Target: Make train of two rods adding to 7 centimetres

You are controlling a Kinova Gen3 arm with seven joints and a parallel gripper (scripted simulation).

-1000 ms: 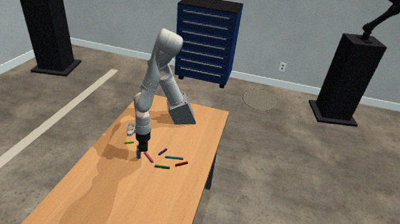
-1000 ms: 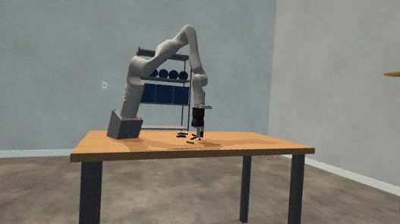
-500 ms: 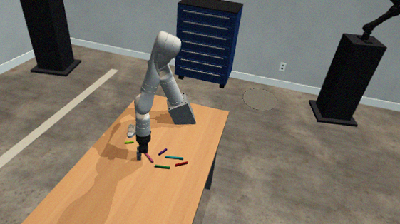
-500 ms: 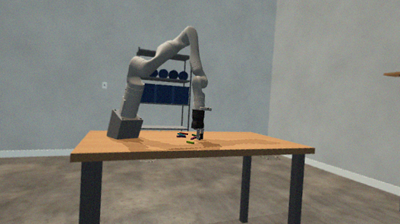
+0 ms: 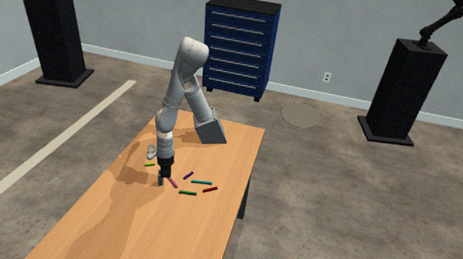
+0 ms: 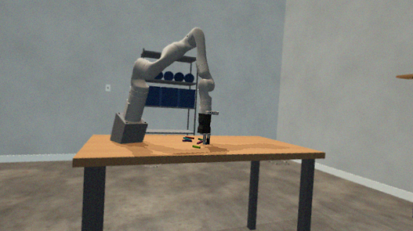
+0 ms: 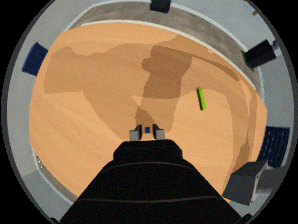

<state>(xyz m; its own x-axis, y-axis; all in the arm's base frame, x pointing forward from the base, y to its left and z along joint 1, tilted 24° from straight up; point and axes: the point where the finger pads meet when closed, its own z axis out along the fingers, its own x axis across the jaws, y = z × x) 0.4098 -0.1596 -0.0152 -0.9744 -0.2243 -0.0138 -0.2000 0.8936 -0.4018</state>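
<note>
My hand is 1 cm above the blue rod. Round my hand: purple rod (12 cm to the left, 7 cm behind, 1 cm below); pink rod (5 cm to the left, 1 cm below, 1 cm behind); lime rod (11 cm behind, 8 cm to the right, 1 cm below).
</note>
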